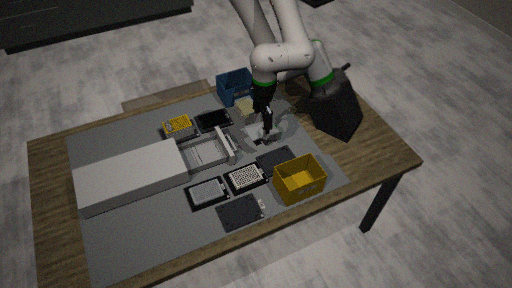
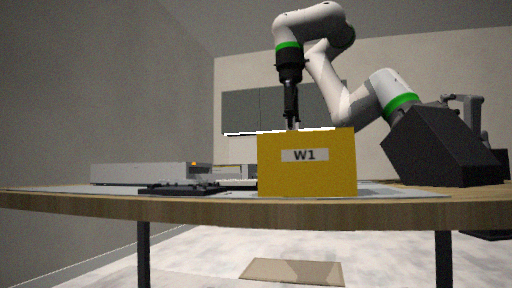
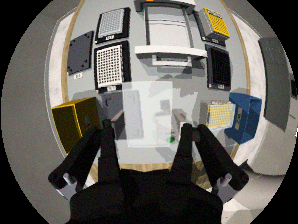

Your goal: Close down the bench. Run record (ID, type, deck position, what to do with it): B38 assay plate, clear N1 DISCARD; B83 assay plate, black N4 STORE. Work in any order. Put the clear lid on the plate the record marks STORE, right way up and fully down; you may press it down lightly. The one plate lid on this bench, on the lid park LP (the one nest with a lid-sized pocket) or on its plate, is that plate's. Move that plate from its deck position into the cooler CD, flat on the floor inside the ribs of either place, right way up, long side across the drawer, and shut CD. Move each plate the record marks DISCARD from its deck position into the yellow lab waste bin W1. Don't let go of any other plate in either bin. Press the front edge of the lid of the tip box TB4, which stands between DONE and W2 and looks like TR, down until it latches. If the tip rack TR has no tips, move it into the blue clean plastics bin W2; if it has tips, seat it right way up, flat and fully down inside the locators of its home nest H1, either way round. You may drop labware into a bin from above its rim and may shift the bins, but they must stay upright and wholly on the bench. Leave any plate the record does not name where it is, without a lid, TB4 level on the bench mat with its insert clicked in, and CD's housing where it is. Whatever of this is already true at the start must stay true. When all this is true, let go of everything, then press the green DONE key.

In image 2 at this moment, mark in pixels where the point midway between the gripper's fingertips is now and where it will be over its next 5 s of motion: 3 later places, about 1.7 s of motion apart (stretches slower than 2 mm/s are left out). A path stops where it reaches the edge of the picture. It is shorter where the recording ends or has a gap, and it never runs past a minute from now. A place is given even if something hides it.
My gripper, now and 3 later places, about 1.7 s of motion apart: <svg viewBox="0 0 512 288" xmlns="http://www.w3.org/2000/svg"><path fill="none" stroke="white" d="M293 140L282 144L273 148L270 156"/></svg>
